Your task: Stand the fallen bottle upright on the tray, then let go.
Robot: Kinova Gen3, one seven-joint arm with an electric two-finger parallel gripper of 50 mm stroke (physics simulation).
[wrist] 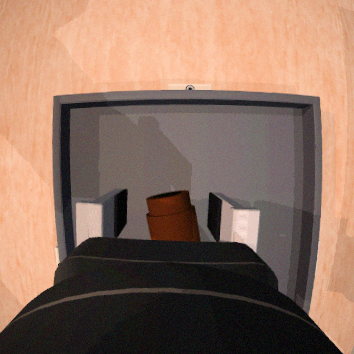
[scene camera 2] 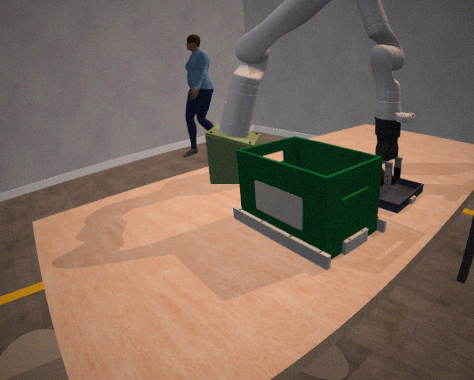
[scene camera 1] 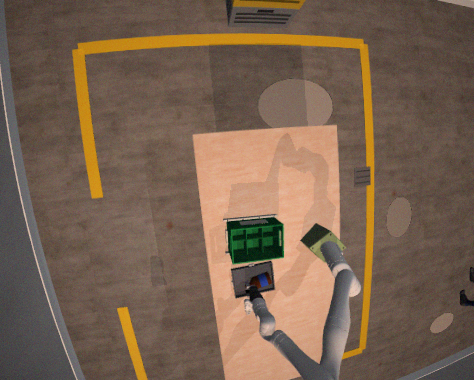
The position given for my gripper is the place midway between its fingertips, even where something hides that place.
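Observation:
Through scene camera 2 I can see my gripper [scene camera 2: 392, 181]. In the wrist view I find my gripper [wrist: 167, 207] again, and there I also see a brown bottle [wrist: 171, 216].

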